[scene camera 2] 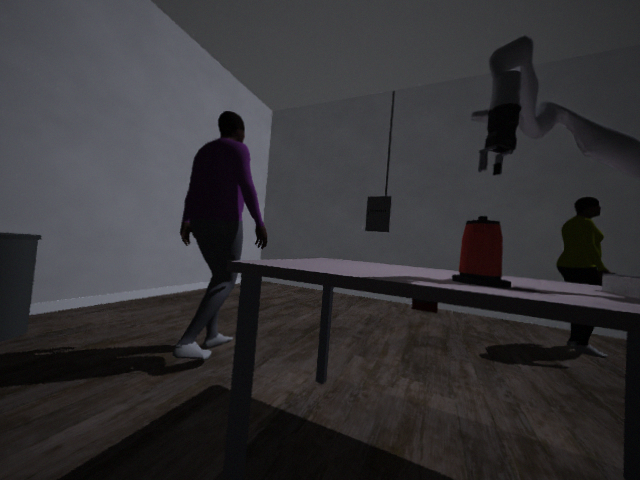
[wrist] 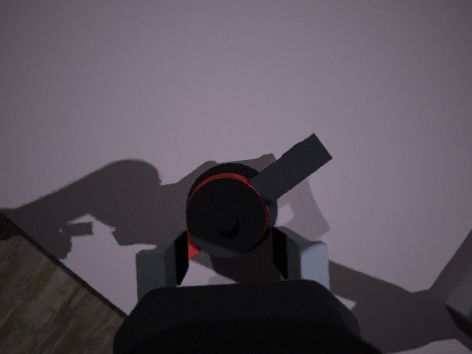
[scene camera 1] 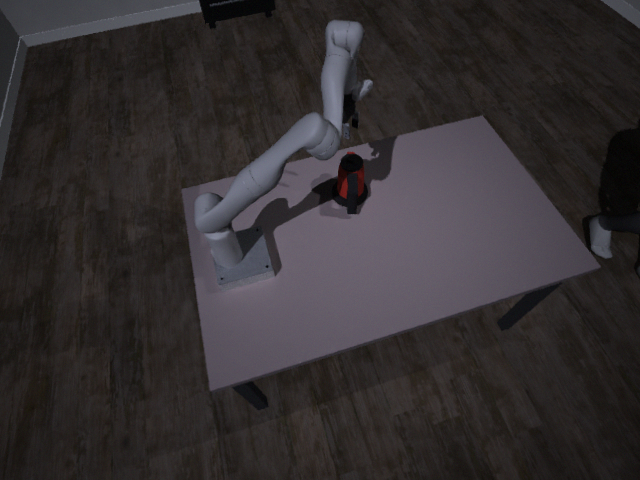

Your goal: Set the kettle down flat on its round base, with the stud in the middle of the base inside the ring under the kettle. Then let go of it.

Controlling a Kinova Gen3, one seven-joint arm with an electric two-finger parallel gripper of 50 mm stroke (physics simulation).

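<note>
The red kettle (scene camera 1: pixel 343 179) (scene camera 2: pixel 481 250) (wrist: pixel 210 212) stands upright on its round black base (scene camera 1: pixel 363 194) (scene camera 2: pixel 480 281). In scene camera 2 it looks level, with no visible tilt or gap. Its black handle (scene camera 1: pixel 352 187) (wrist: pixel 292 169) points toward the front of the table in scene camera 1. The stud and the ring under the kettle are hidden. My gripper (scene camera 1: pixel 351 128) (scene camera 2: pixel 490 169) (wrist: pixel 230 247) is open and empty. It hangs well above the lid, apart from the kettle, with its fingers pointing down.
The kettle stands near the back edge of the pink table (scene camera 1: pixel 413 258) (scene camera 2: pixel 336 266). The arm's mounting plate (scene camera 1: pixel 253 253) is at the table's left in scene camera 1. Two people, one in purple (scene camera 2: pixel 219 180) and one in yellow-green (scene camera 2: pixel 581 240), are on the floor beyond the table.
</note>
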